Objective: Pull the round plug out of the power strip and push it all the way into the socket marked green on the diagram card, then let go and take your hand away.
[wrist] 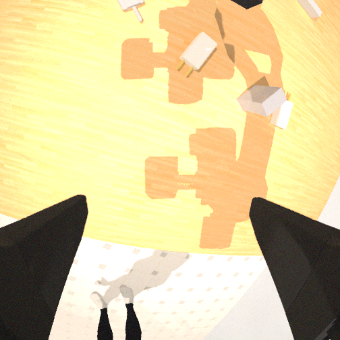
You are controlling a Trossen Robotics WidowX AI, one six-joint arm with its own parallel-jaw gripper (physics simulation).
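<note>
My gripper [170,206] is open in the wrist view, one black finger at the lower left and one at the lower right, with nothing between them. It is above the wooden table. I cannot make out the round plug, the power strip, the green socket or the diagram card in this view. A white block-shaped plug [199,50] with two gold pins lies on the table at the upper middle, beyond the fingertips.
A grey-white box [261,100] stands at the right, partly over a white piece [283,115] with small gold pins. A white item [131,4], a white block [310,7] and a black object [247,2] are cut by the top edge. Arm shadows cross the table [75,125].
</note>
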